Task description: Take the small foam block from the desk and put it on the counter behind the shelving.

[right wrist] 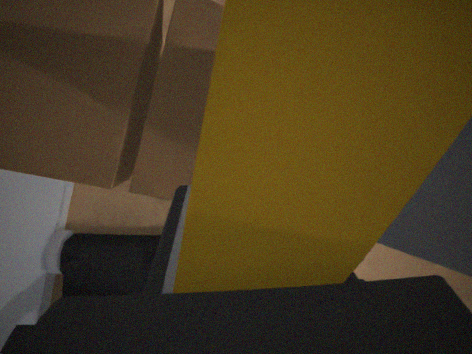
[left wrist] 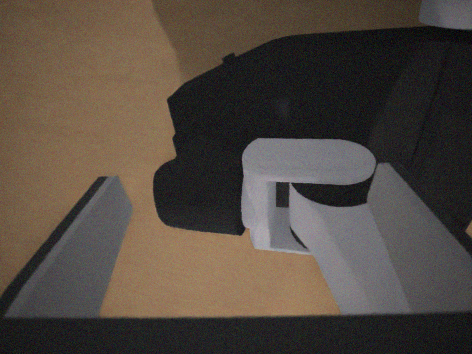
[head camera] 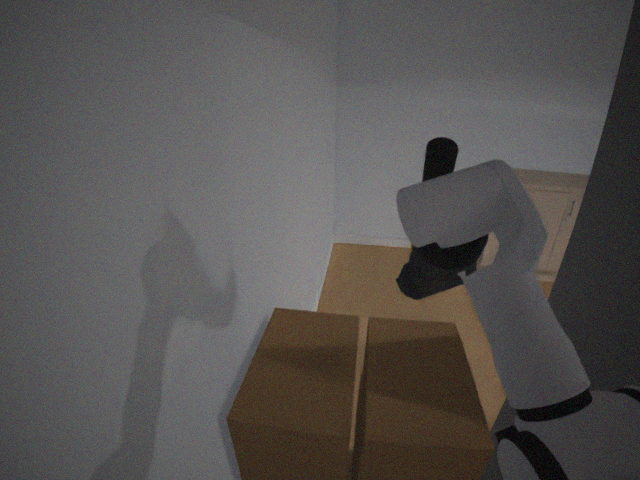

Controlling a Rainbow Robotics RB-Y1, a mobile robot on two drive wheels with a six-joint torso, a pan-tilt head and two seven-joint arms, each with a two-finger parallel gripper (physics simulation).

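Frame: origin at the robot's base, x right, y ahead, z up, level; millimetres.
Seen in the pictures: left gripper, fingertip midpoint: (left wrist: 245, 187); right gripper, fingertip midpoint: (head camera: 431, 289); robot's base, link origin: (right wrist: 124, 244).
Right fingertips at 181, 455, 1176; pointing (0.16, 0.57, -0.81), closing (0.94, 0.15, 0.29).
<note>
Offsets run from my right fingertips to a thing's top centre, as dx, dy, dz. "spot": to the spot under its first point. Level surfaces: height alone.
The foam block @[spot: -18, +20, +75] (right wrist: 310, 140) is yellow and fills much of the right wrist view. My right gripper (right wrist: 240, 197) is shut on it; one finger shows along the block's left side, the other is hidden. In the head view my right arm is raised at the right, with its fingers and the block hidden from sight. My left gripper (left wrist: 245, 187) is open, with parts of my own body below it. The counter @[dz -266] (head camera: 554, 177), a pale cabinet with a light top, shows partly in the far right background, between my arm and the shelving's dark grey side (head camera: 602, 310) (right wrist: 435, 210).
Two tall brown boxes @[spot: -234, +180, -366] (head camera: 307, 361) (head camera: 413, 361) (right wrist: 70, 80) stand side by side close in front, with a narrow gap between them. A grey wall (head camera: 248, 155) runs along the left to a corner. Tan floor @[dz -1176] (head camera: 372, 273) shows behind the boxes and along their right side.
</note>
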